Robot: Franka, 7 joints.
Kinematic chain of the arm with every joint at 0, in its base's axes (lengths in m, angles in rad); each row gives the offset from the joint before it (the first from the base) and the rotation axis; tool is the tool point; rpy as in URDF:
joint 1: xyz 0 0 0.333 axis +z
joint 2: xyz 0 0 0 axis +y
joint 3: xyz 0 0 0.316 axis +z
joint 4: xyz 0.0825 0 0 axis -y
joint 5: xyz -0.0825 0 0.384 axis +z
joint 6: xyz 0 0 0 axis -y
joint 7: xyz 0.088 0 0 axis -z
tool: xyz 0 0 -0.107 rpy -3.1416 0 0
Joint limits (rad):
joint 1: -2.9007..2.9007
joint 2: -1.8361..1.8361
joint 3: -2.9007..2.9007
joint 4: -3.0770..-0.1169
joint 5: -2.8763..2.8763
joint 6: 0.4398..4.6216
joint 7: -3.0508..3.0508
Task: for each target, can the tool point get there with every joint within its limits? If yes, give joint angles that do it. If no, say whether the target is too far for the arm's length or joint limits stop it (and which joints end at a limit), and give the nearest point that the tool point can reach.
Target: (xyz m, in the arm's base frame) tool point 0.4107 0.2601 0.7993
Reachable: yes | joints -2.0692 0.0874 2.4343 -1.4091 1.2482 1.2685 0.2303
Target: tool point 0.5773 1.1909 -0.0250
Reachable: no: too far | nearest point 0.3612 0.7452 0.1090 | short by 0.513 m
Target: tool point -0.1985 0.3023 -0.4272
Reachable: no: joint limits stop it (at a limit: joint 2) | nearest point -0.1934 0.2945 -0.3563 | short by 0.072 m
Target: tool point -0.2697 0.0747 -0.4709
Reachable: no: joint limits stop it (at a limit: joint 2) | nearest point -0.2703 0.0749 -0.3608 | short by 0.110 m
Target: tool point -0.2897 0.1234 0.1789
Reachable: yes | joints 1.5917 0.5280 0.6144 -2.8074 -1.4421 3.6031 1.1454
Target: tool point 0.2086 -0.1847 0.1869
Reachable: yes | joints 0.6114 -0.8898 -1.9160 -2.7527 0.3053 1.8601 -0.2293
